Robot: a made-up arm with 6 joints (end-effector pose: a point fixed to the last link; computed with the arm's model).
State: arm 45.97 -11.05 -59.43 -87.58 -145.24 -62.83
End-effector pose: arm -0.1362 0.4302 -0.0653 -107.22 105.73 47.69
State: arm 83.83 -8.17 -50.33 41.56 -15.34 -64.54
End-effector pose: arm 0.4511 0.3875 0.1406 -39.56 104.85 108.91
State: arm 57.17 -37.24 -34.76 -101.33 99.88 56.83
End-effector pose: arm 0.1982 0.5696 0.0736 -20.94 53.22 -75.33
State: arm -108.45 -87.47 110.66 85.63 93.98 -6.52
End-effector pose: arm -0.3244 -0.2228 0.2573 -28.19 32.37 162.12
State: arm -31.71 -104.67 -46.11 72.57 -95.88 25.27
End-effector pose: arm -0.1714 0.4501 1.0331 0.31 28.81 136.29
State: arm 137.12 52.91 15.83 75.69 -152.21 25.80
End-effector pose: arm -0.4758 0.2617 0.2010 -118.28 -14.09 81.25
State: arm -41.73 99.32 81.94 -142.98 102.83 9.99
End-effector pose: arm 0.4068 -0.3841 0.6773 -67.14 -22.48 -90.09
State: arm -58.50 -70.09 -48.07 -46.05 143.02 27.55
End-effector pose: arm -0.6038 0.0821 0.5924 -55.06 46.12 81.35
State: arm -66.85 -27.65 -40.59 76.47 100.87 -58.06
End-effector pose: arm -0.3640 0.2668 0.2677 57.77 118.92 -50.92
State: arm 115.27 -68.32 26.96 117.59 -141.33 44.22
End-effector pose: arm 0.4234 -0.1577 0.2176 146.26 14.55 54.25
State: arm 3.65 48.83 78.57 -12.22 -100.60 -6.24
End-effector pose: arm 0.3108 -0.3481 0.2796 -25.88 121.94 -38.26
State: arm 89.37 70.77 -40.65 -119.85 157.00 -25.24
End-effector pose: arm -0.5772 0.3432 0.2924 -62.45 165.42 12.66
